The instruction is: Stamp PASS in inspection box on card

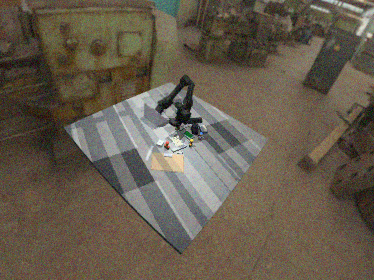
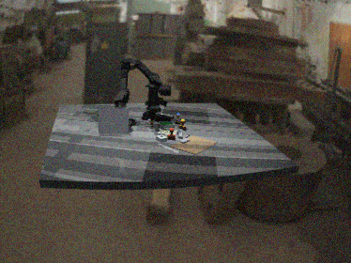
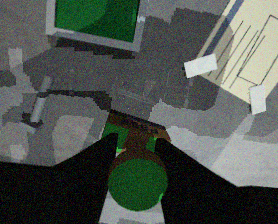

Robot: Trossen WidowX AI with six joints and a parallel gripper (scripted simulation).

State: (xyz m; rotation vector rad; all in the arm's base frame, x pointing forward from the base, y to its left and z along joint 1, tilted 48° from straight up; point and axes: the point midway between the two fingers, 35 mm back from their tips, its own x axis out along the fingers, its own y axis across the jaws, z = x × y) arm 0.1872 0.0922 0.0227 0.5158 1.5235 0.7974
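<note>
Right now my gripper tip is 9 cm short of the green ink pad, 4 cm to the right of it and 4 cm above it. The rest, counted from my gripper tip: dark block (14 cm to the left, 7 cm ahead, 3 cm below); cream card (9 cm ahead, 8 cm to the right, 5 cm below); pass stamp (right at my gripper tip).
</note>
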